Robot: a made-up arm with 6 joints. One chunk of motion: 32 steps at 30 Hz.
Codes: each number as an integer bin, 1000 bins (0 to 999) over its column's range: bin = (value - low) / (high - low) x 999, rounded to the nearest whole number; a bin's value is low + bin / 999 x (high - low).
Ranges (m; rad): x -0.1..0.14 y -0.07..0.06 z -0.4..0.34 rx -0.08..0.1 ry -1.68..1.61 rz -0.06..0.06
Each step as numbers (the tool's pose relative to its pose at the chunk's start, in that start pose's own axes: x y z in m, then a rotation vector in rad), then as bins.
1 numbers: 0.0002 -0.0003 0.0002 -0.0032 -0.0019 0.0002
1 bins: 417 536 540 426 510 501
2 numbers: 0.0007 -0.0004 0.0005 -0.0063 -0.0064 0.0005
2 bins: 419 535 541 409 508 504
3 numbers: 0.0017 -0.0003 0.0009 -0.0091 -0.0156 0.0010
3 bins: 423 536 541 393 505 508
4 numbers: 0.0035 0.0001 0.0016 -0.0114 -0.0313 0.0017
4 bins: 431 539 542 381 501 514
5 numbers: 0.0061 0.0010 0.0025 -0.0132 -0.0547 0.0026
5 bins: 442 546 543 371 494 521
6 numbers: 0.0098 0.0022 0.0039 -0.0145 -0.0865 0.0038
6 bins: 457 555 545 364 484 531
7 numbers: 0.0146 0.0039 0.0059 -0.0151 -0.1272 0.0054
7 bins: 477 568 548 360 472 544
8 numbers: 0.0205 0.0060 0.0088 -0.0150 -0.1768 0.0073
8 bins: 502 584 552 361 456 560
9 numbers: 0.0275 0.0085 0.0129 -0.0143 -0.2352 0.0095
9 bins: 531 603 557 365 439 579
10 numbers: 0.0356 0.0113 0.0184 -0.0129 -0.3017 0.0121
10 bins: 564 625 565 372 419 600
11 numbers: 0.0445 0.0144 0.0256 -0.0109 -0.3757 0.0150
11 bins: 601 649 575 384 396 624
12 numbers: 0.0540 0.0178 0.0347 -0.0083 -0.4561 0.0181
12 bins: 641 675 587 398 372 650
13 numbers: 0.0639 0.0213 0.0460 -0.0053 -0.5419 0.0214
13 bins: 682 702 602 415 346 678
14 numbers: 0.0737 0.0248 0.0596 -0.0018 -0.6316 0.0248
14 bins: 723 729 620 434 318 706
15 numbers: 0.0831 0.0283 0.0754 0.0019 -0.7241 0.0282
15 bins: 762 755 642 455 290 734
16 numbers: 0.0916 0.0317 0.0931 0.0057 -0.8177 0.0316
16 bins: 798 782 666 476 262 763
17 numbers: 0.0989 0.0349 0.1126 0.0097 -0.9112 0.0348
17 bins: 828 806 692 498 233 789
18 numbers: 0.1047 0.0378 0.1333 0.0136 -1.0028 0.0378
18 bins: 852 828 720 519 206 814
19 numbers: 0.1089 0.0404 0.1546 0.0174 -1.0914 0.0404
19 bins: 870 848 749 541 179 836
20 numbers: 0.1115 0.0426 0.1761 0.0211 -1.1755 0.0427
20 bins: 880 865 778 561 153 855
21 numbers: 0.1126 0.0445 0.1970 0.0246 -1.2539 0.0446
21 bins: 885 880 806 581 129 871
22 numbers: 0.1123 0.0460 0.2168 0.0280 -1.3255 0.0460
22 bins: 884 891 833 599 108 882
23 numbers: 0.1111 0.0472 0.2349 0.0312 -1.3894 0.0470
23 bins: 879 901 857 617 88 891
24 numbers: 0.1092 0.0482 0.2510 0.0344 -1.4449 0.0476
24 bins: 871 908 879 635 71 896
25 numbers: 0.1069 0.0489 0.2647 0.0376 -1.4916 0.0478
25 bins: 861 914 897 653 57 897
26 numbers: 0.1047 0.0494 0.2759 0.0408 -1.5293 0.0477
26 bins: 852 918 912 670 46 897
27 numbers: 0.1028 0.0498 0.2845 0.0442 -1.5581 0.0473
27 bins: 844 921 924 689 37 893
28 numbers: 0.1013 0.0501 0.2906 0.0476 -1.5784 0.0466
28 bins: 838 923 932 708 31 887
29 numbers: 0.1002 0.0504 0.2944 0.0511 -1.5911 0.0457
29 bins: 833 925 937 728 27 880
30 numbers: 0.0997 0.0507 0.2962 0.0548 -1.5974 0.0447
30 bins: 831 928 940 748 25 872
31 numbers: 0.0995 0.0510 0.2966 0.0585 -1.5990 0.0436
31 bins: 830 930 940 769 25 862
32 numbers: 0.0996 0.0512 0.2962 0.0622 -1.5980 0.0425
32 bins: 831 931 940 789 25 853
